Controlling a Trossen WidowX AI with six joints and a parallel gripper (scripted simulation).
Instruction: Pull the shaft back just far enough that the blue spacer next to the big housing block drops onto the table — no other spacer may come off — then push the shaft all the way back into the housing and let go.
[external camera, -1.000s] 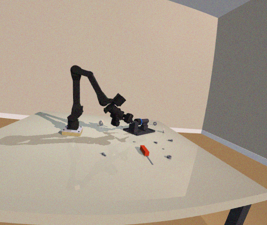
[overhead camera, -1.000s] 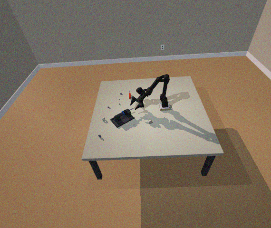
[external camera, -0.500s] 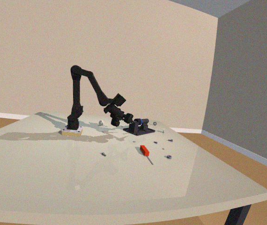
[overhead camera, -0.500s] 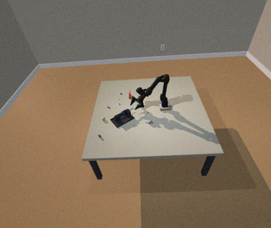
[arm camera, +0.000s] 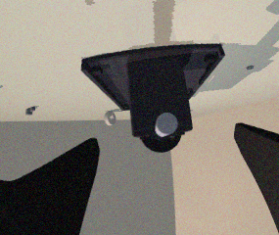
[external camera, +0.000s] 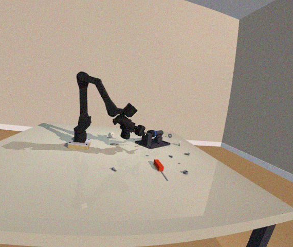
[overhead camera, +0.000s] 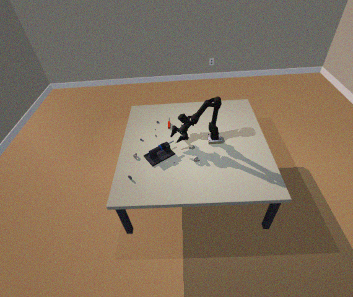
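Now: gripper tip 90 mm short of the grey shaft, 60 mm to the right of it and 10 mm above it. The rest, counted from my gripper tip: blue spacer: 120 mm ahead, 80 mm to the left, 10 mm below; then pale ring: 180 mm to the left, 170 mm behind, 70 mm below.
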